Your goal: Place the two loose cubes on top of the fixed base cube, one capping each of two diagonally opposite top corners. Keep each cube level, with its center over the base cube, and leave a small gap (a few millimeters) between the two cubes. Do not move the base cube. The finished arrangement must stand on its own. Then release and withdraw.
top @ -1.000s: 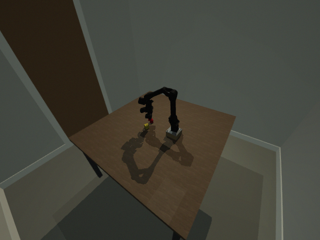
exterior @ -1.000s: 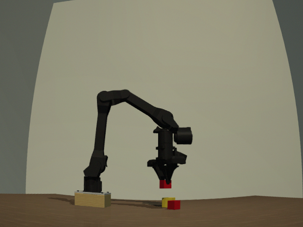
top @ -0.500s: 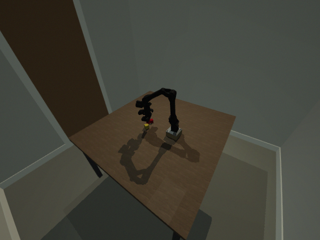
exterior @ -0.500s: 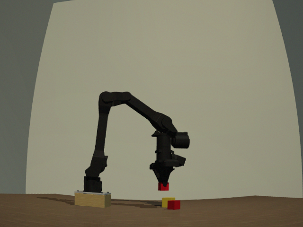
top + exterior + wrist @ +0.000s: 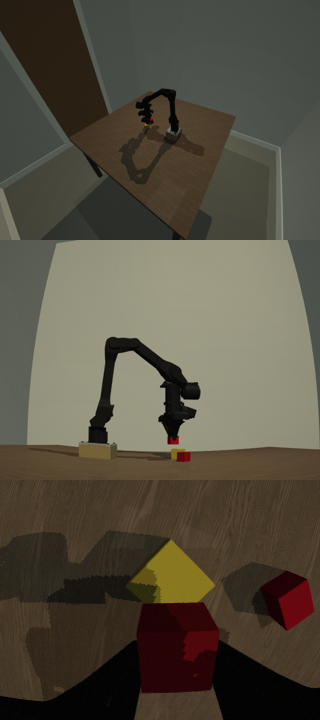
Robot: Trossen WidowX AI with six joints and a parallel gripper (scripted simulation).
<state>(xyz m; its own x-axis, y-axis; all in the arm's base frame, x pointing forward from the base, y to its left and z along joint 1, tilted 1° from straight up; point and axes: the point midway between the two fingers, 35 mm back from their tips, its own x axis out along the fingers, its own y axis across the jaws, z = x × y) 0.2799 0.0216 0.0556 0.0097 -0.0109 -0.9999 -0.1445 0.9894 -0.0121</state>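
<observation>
Right now my gripper tip is 6 cm above the yellow base cube and 2 cm short of it. Round my gripper tip: red cube (right at my gripper tip).
</observation>
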